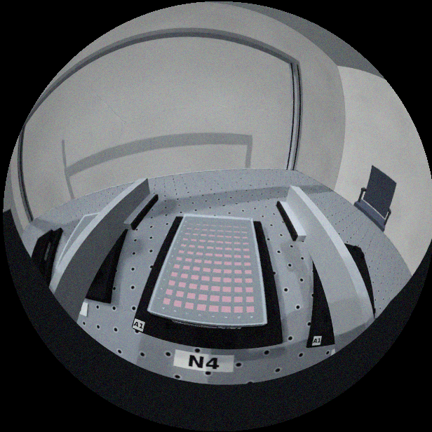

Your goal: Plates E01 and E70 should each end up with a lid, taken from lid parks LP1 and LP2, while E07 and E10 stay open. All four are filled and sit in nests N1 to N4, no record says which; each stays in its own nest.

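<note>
A filled plate [214, 280] with pink wells sits in the black nest [274, 305] marked N4, and a clear lid [207, 318] with a pale rim lies over it. The code on this plate's front cannot be read. My gripper [216, 189] is open and empty above it, with one finger to the left and one to the right, both apart from the lid. At the left, a pale plate or lid [80, 229] shows partly behind the left finger; its code is hidden.
A black nest [102, 285] stands left of N4, partly behind the left finger. Another black holder [320, 320] with an A1 tag is partly behind the right finger. A dark holder [42, 247] is at the far left. A chair [377, 192] stands beyond the perforated table.
</note>
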